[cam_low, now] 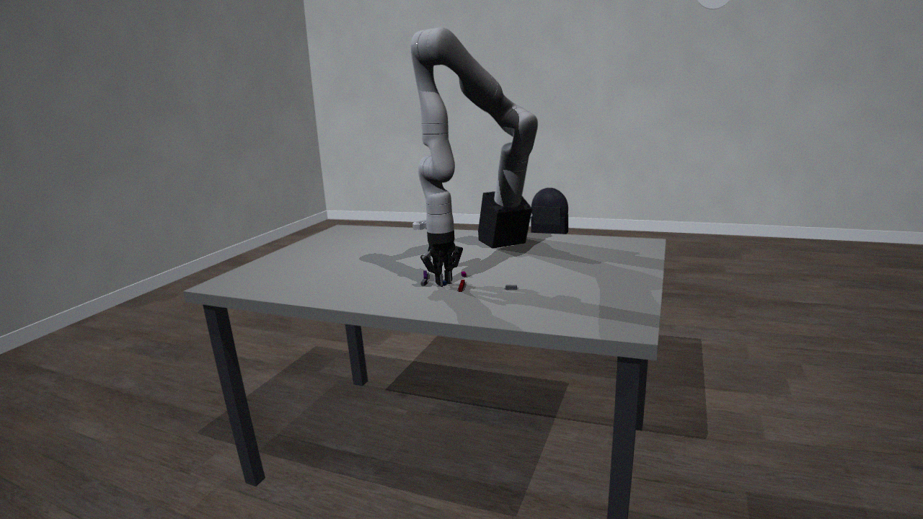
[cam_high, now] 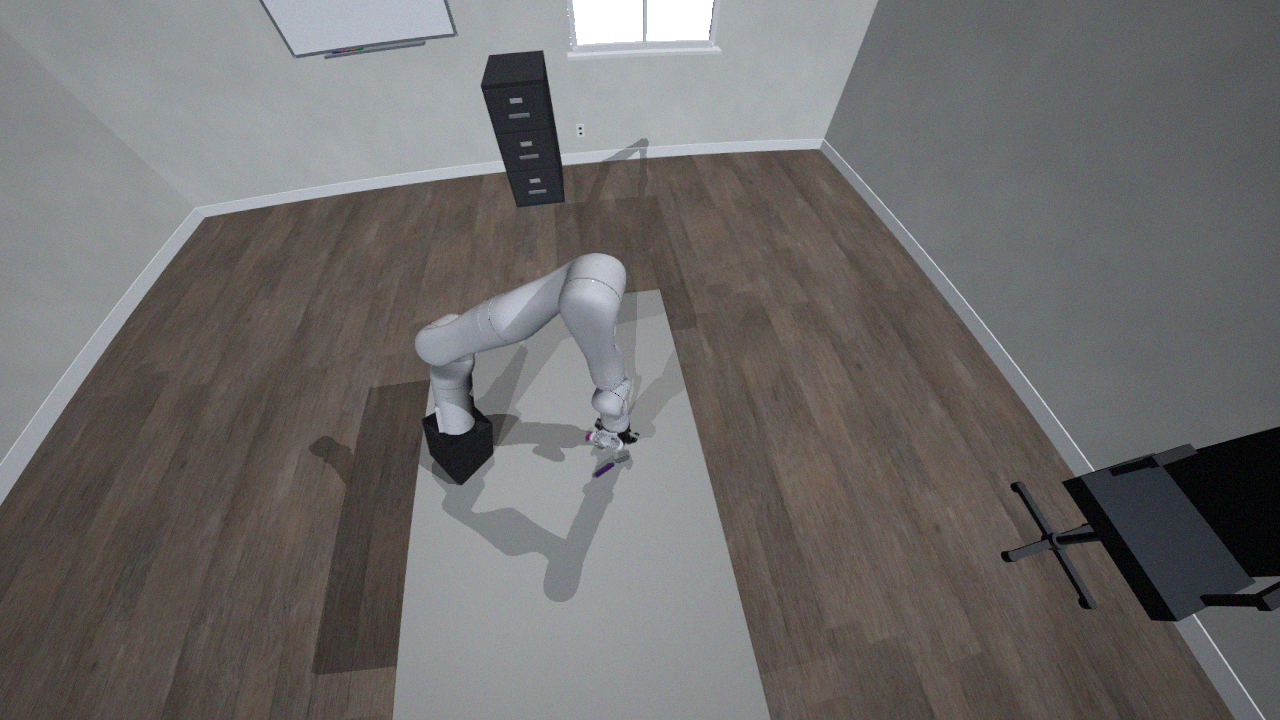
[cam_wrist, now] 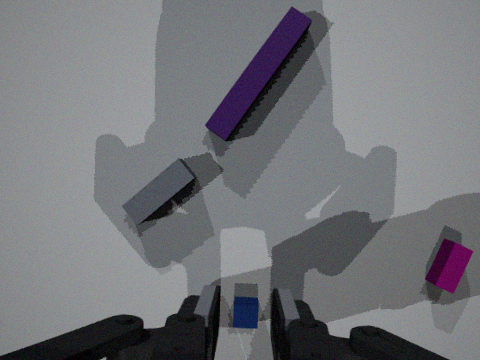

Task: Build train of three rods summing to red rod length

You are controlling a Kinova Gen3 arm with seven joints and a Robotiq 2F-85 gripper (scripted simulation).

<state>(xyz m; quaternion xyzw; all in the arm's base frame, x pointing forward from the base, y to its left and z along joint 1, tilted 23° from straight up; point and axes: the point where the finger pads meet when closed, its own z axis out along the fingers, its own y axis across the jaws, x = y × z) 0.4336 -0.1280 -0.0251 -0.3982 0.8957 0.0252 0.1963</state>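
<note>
The blue rod is 10 mm below my hand. Also, from my hand: grey rod: 60 mm to the right, 10 mm below; red rod: 60 mm to the left, 20 mm ahead, 10 mm below; magenta rod: 80 mm behind, 40 mm to the left, 10 mm below.
</note>
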